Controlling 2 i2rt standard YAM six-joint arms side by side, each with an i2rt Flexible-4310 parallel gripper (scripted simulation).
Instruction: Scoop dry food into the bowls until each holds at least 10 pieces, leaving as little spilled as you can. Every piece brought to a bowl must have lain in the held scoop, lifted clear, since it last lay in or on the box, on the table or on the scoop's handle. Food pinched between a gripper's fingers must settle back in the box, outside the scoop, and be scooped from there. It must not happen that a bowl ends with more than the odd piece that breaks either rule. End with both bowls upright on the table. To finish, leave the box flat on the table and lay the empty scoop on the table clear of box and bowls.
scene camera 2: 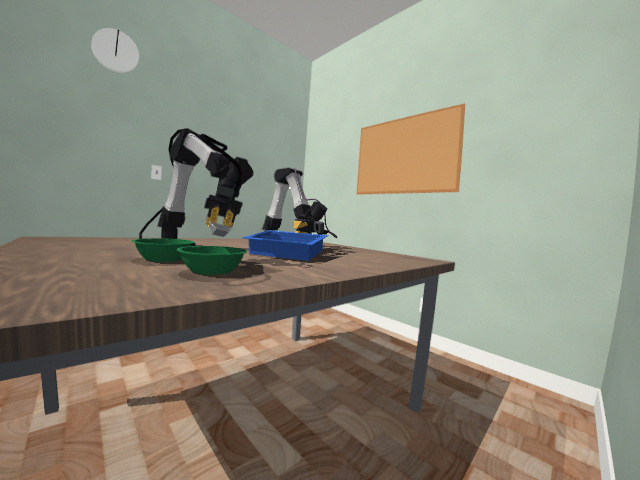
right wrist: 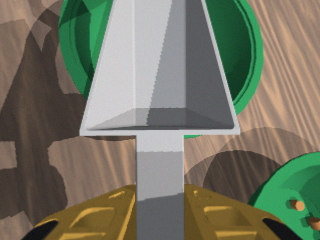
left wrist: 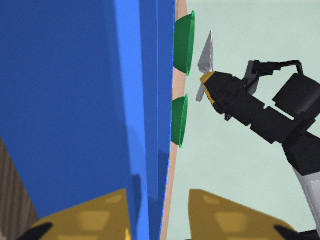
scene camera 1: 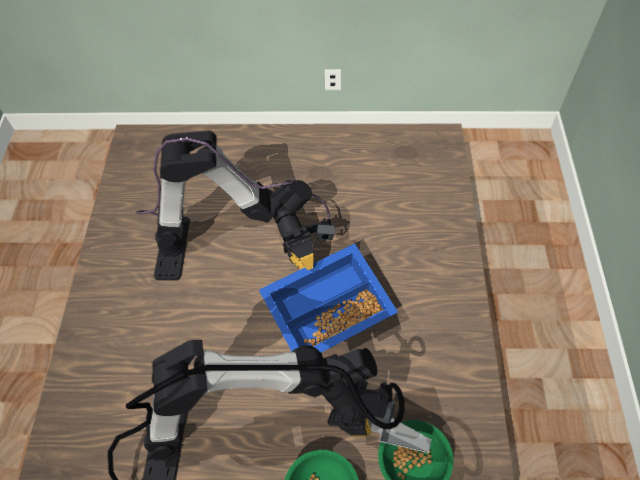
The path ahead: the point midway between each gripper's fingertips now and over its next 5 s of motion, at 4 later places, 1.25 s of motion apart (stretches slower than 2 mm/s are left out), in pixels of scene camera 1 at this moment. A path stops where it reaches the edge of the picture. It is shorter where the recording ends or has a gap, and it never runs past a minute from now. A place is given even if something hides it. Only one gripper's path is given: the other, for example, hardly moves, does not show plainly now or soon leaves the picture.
My left gripper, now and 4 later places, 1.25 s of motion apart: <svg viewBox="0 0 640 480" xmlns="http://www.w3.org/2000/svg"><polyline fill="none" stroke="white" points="310,270 309,273 300,253 305,243 320,178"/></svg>
